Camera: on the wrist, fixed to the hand. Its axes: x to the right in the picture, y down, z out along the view.
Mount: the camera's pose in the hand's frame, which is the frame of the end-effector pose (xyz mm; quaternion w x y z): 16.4 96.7 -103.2 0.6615 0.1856 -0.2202 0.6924
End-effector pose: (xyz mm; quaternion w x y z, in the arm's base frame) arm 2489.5 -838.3 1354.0 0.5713 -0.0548 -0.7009 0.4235
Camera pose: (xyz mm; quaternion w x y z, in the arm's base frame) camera 2532.0 -712.9 1301.7 0.0595 0.3223 0.4729 -0.8179
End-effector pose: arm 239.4 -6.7 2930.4 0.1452 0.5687 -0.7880 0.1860
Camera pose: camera 144.2 54.2 3017.0 0.3118 0.1015 0.9125 -0.2446
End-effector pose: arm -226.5 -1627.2 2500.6 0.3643 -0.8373 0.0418 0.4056
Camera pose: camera -183.9 -1760.7 2475.1 0.1248 -0.3680 0.6025 0.6972
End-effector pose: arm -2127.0 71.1 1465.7 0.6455 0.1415 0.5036 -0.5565
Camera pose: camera -2096.7 171.3 1369.2 0.8970 0.4396 -0.0103 -0.0458
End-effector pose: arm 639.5 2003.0 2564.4 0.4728 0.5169 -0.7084 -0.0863
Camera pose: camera 654.6 2071.1 2688.5 0.1206 -0.0798 -0.9467 0.2879
